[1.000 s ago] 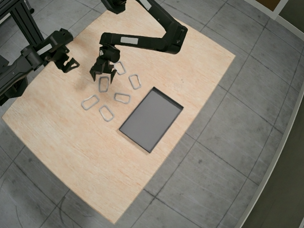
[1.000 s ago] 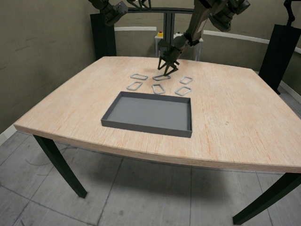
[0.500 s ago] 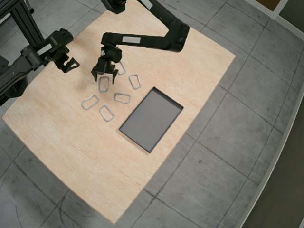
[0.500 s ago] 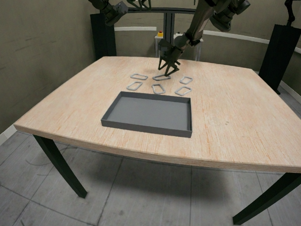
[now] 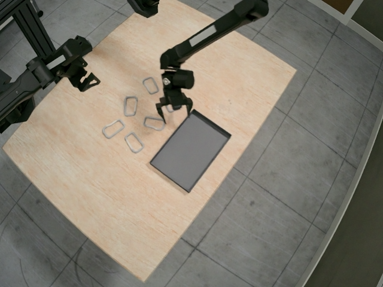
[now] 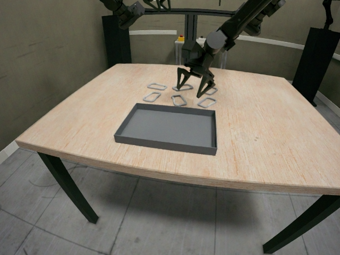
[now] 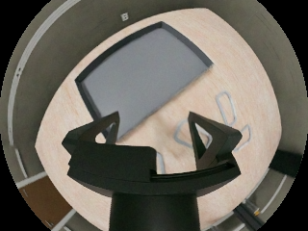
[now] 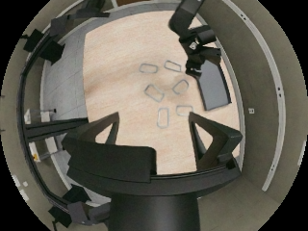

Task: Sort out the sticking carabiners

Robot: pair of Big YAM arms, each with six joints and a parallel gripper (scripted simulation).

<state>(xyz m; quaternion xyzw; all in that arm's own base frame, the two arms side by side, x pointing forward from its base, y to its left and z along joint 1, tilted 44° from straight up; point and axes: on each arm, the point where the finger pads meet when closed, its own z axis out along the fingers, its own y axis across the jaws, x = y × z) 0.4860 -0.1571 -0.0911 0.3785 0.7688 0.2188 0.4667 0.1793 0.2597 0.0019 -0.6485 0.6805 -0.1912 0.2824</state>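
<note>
Now: left hand 110 mm short of the grey tray, 30 mm to the left of it and 80 mm above it.
</note>
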